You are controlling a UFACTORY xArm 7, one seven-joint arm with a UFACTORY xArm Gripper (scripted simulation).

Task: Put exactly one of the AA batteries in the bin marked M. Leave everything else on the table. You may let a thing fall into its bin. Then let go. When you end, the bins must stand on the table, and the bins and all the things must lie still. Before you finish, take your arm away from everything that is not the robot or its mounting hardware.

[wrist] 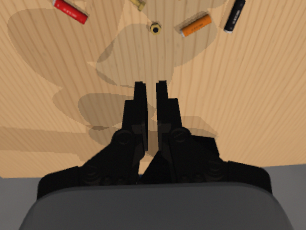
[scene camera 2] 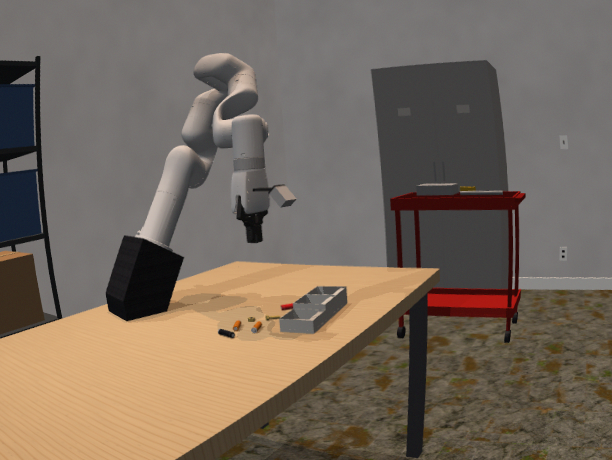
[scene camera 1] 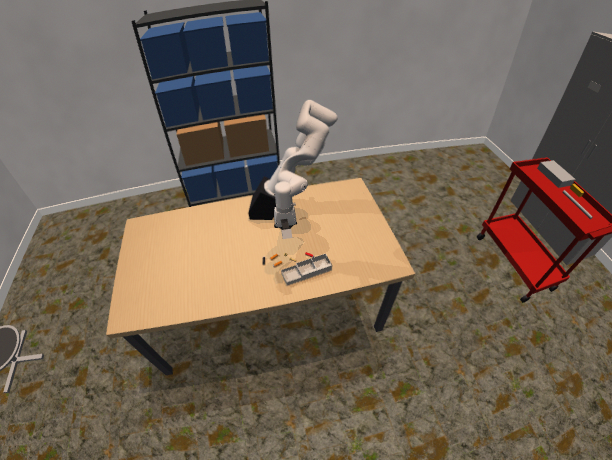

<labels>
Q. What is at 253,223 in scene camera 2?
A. My gripper.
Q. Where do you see a grey divided bin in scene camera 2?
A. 303,318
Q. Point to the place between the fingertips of my gripper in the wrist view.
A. At 151,96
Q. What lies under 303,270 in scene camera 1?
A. A grey divided bin.
</labels>
